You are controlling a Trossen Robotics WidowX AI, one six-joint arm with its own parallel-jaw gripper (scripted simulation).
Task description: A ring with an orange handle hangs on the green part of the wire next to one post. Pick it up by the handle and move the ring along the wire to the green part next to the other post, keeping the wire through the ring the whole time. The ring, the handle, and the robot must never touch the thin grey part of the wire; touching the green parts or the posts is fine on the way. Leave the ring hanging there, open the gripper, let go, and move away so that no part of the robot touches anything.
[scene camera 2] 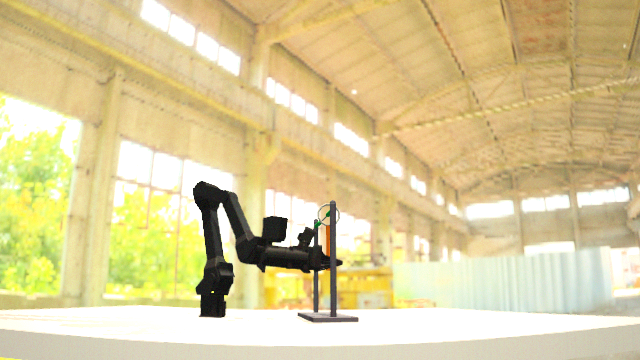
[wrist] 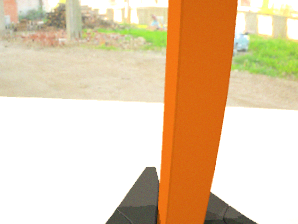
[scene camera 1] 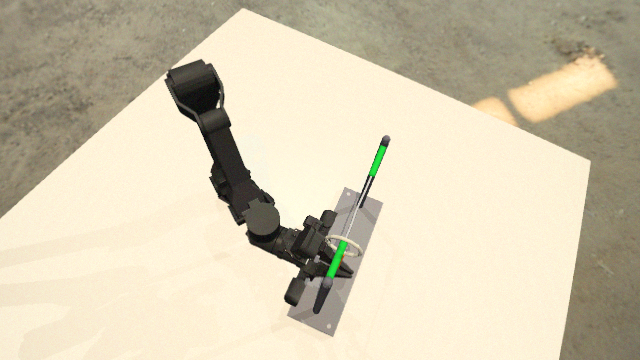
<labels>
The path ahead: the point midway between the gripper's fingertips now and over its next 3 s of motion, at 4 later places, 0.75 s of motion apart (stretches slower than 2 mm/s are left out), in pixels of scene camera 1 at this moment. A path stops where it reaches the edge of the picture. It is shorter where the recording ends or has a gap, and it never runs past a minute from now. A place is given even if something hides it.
My gripper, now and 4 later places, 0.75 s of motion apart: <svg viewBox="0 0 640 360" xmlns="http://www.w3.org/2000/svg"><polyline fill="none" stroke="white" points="352,275 356,265 360,255 363,244 368,232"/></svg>
</labels>
